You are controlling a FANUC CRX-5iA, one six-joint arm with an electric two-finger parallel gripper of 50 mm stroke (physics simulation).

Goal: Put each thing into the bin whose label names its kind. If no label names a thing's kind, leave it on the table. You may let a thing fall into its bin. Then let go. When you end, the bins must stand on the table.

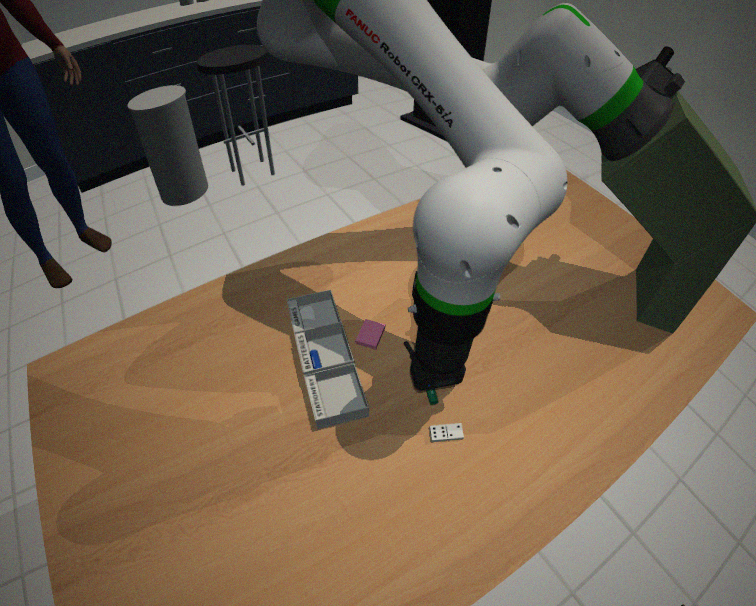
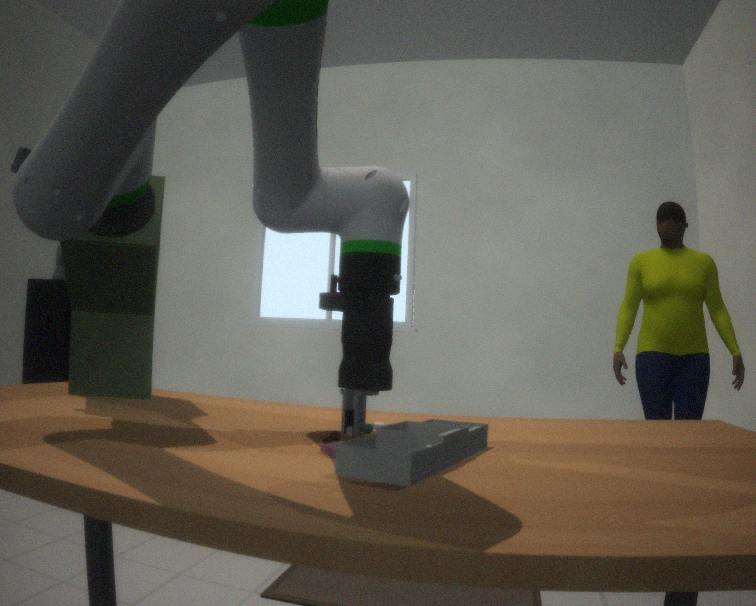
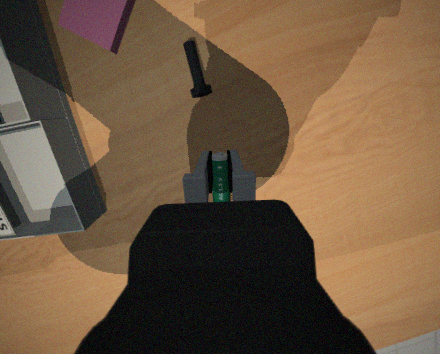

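Where they show: gripper, fingertip midpoint: (image 1: 427, 383) (image 2: 353, 433) (image 3: 220, 163); arm's base, link origin: (image 1: 637, 129) (image 2: 114, 205).
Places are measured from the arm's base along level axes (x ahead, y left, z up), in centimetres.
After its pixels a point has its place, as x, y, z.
Observation:
My gripper (image 3: 220, 163) @(44.2, -4.3, -34.7) (image 2: 353, 432) @(44.2, -4.3, -34.7) is shut on a green battery (image 3: 220, 180) @(44.8, -3.4, -33.6) (image 1: 432, 396) @(46.0, -1.7, -33.7), low at the table top. A blue battery (image 1: 315, 359) @(55.7, -19.3, -32.9) lies in the BATTERIES bin (image 1: 346, 344) @(49.9, -18.2, -32.8), the middle one of three joined grey bins. The GAMES bin (image 1: 336, 307) @(46.4, -25.1, -32.0) is at the far end and the STATIONERY bin (image 1: 360, 392) @(53.8, -10.3, -34.3) (image 3: 75, 215) @(57.6, -7.7, -34.3) at the near end. A pink block (image 1: 370, 333) @(44.7, -17.9, -34.0) (image 3: 95, 21) @(45.5, -17.1, -34.0) lies beside the bins. A black bolt (image 3: 196, 70) @(41.8, -10.9, -34.1) (image 1: 408, 347) @(41.8, -11.4, -34.2) lies between the block and my gripper. A white domino (image 1: 446, 432) @(48.8, 4.1, -34.3) lies near the green battery.
The bins stand on the wooden table (image 1: 220, 505) @(82.0, -9.3, -35.0) (image 2: 599, 505) @(68.6, -39.4, -35.0). A dark green pedestal (image 1: 675, 208) @(3.9, 12.0, -7.8) (image 2: 113, 340) @(-5.4, 13.3, -23.8) carries the arm's base at the table's side. A person in a yellow top (image 2: 672, 303) stands beyond the table, and another person (image 1: 37, 138) stands on the tiled floor.

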